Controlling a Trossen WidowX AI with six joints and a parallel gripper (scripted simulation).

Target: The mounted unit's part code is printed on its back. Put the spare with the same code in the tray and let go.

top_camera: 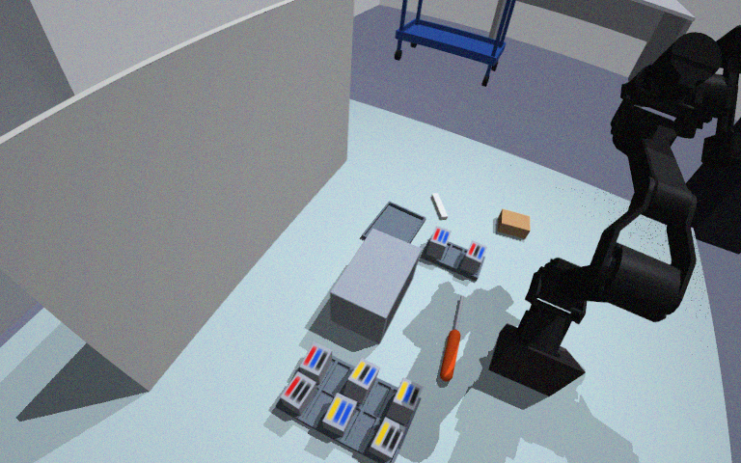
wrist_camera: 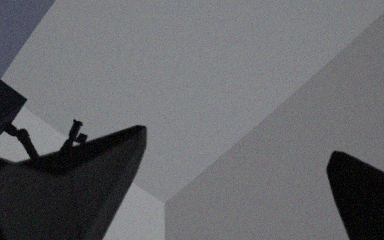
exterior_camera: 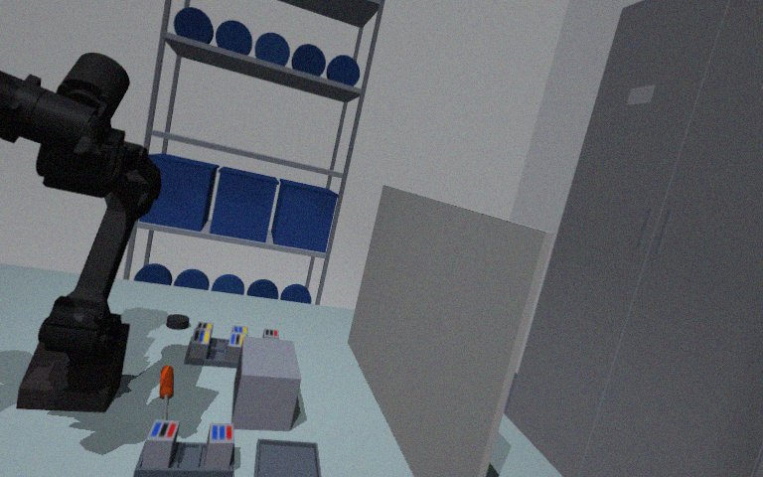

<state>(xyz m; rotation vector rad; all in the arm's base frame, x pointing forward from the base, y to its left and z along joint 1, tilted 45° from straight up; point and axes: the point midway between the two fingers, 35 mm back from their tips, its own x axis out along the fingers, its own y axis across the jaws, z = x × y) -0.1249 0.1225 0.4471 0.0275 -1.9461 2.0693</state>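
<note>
Now: the grey spare 440 mm below my gripper tip, 430 mm to the left of it and 390 mm ahead of it. Also, from my gripper tip: white bar: 480 mm below, 430 mm ahead, 110 mm to the right; small rack: 470 mm below, 370 mm ahead, 30 mm to the left; brown box: 470 mm below, 250 mm ahead, 120 mm to the right.
</note>
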